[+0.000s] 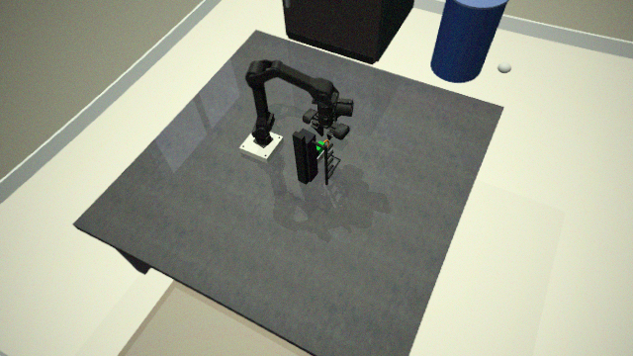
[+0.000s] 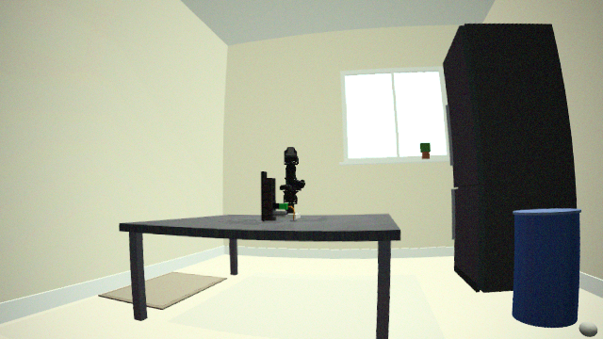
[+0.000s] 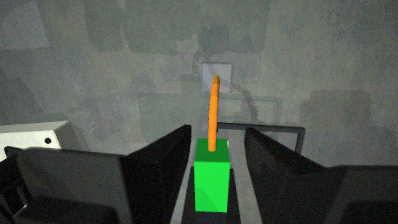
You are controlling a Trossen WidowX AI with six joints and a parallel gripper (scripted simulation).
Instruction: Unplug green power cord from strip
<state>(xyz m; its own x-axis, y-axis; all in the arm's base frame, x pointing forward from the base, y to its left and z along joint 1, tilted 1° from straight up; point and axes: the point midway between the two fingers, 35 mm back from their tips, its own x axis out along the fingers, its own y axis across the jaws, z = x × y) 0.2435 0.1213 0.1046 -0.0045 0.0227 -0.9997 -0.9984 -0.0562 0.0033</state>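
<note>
Now: the green plug 6 cm to the right of my gripper tip, 1 cm below it and 1 cm ahead of it.
</note>
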